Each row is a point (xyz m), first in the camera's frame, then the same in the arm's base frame.
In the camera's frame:
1: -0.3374 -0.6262 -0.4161
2: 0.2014 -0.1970 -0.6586
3: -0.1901 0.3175 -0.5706
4: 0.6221 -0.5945 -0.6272
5: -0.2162 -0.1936 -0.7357
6: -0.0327 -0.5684 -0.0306
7: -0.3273 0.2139 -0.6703
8: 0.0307 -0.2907 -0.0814
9: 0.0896 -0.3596 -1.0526
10: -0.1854 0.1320 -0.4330
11: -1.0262 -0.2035 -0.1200
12: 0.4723 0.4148 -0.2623
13: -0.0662 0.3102 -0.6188
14: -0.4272 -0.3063 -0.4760
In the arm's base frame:
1: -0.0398 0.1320 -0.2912
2: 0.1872 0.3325 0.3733
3: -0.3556 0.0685 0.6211
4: 0.7328 0.4571 0.2223
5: -0.1960 0.3489 0.1910
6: 0.2907 -0.2109 -0.1570
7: -0.4536 0.1710 0.4819
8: 0.2140 -0.2217 0.1218
9: 0.0680 0.7354 0.2406
10: -0.2392 -0.0174 0.4411
11: -0.7532 -0.3495 -0.2958
12: 0.2513 -0.1614 0.9706
13: -0.2558 0.1334 0.6808
14: -0.2703 0.0987 -0.0468

